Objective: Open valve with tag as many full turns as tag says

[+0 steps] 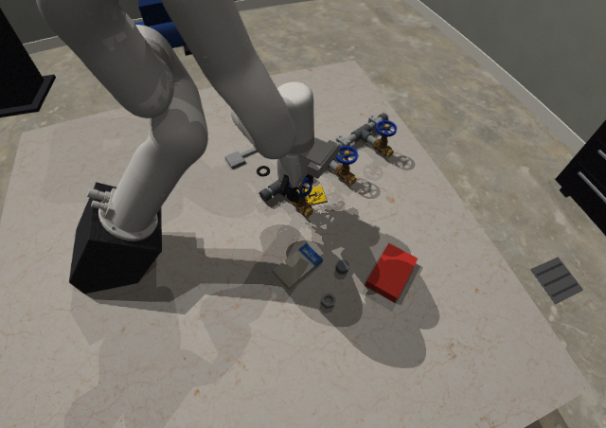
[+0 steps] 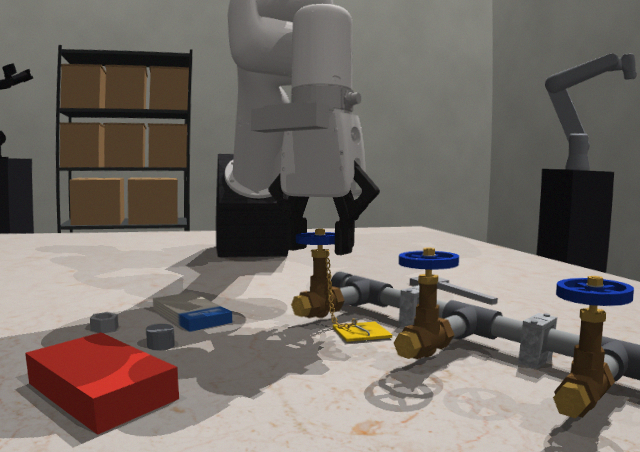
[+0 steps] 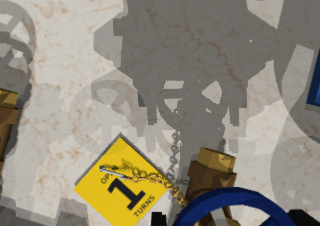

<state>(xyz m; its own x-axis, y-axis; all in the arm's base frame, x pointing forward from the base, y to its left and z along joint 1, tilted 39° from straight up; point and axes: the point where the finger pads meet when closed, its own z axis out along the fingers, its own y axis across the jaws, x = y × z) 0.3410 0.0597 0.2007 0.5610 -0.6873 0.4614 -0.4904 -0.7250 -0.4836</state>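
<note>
Now: hand 100 mm above the yellow tag, 60 mm short of it and 50 mm to the right of it. Round my hand: grey paddle: 230 mm to the left, 130 mm behind, 100 mm below; blue-labelled grey pack: 160 mm to the right, 100 mm below, 30 mm behind; grey nut: 260 mm to the right, 100 mm below, 20 mm ahead.
</note>
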